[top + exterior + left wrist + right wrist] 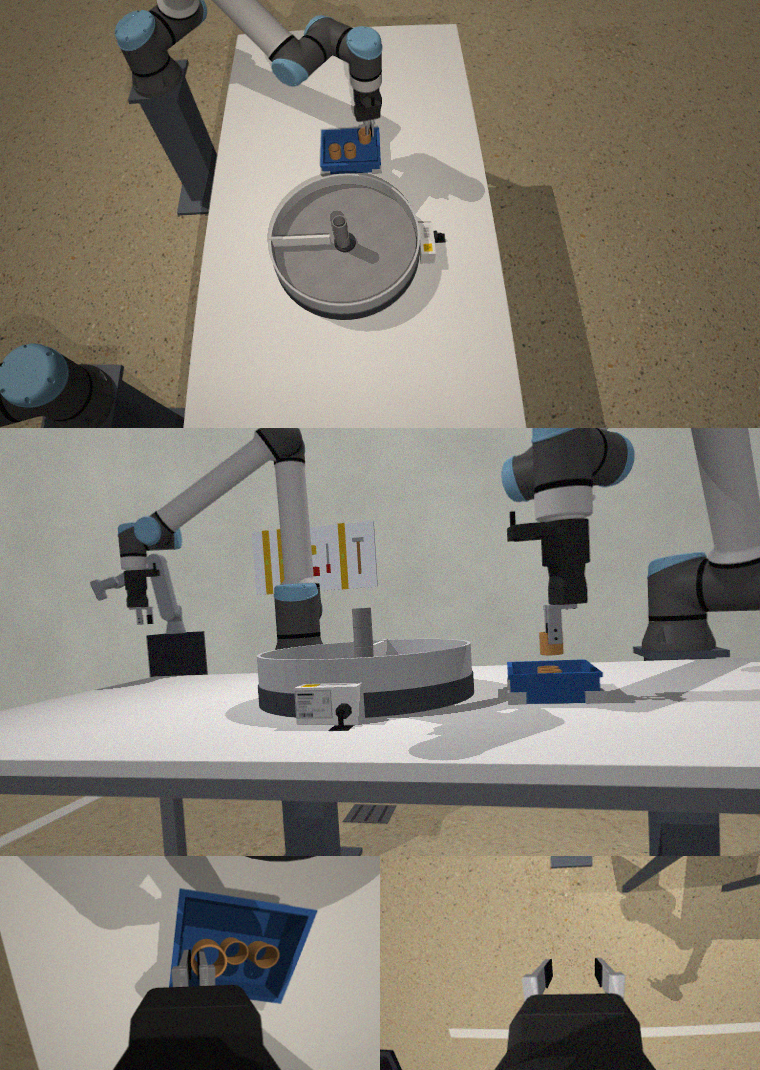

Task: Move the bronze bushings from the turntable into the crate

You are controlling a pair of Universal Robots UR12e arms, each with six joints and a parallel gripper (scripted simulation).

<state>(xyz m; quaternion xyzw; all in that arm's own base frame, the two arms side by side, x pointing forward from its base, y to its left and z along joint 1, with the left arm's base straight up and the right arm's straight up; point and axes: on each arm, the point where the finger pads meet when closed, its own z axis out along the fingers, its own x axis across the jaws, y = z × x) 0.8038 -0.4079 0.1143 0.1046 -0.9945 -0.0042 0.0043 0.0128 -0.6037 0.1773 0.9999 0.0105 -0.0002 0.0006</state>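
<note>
The blue crate is 9 cm below my left hand and 6 cm behind it.
</note>
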